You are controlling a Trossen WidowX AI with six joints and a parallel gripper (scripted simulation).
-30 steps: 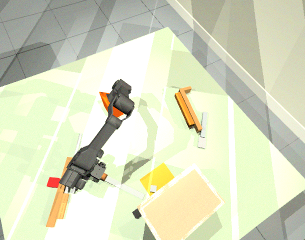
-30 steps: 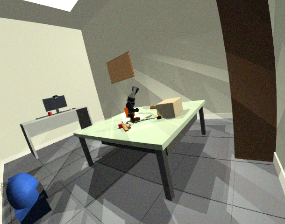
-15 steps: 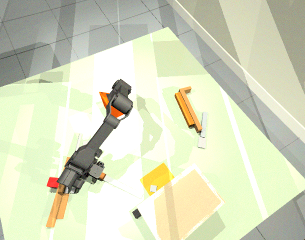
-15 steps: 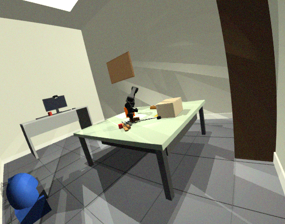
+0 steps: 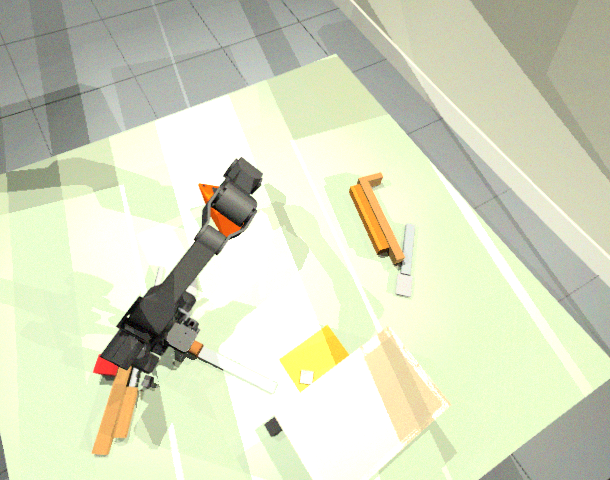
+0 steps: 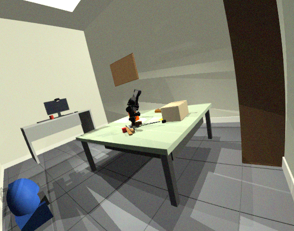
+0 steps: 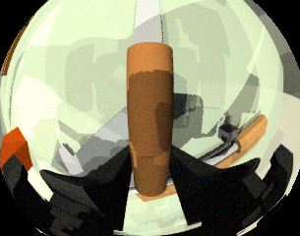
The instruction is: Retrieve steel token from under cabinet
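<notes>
Right now my gripper tip is 6 cm past the short bar, 1 cm to the left of it and 1 cm above it. Round my gripper tip: long wooden stick 4 cm ahead, 13 cm to the right, 2 cm below; then red cube 15 cm to the right; then small grey cube 7 cm ahead, 8 cm to the right, 1 cm below.
</notes>
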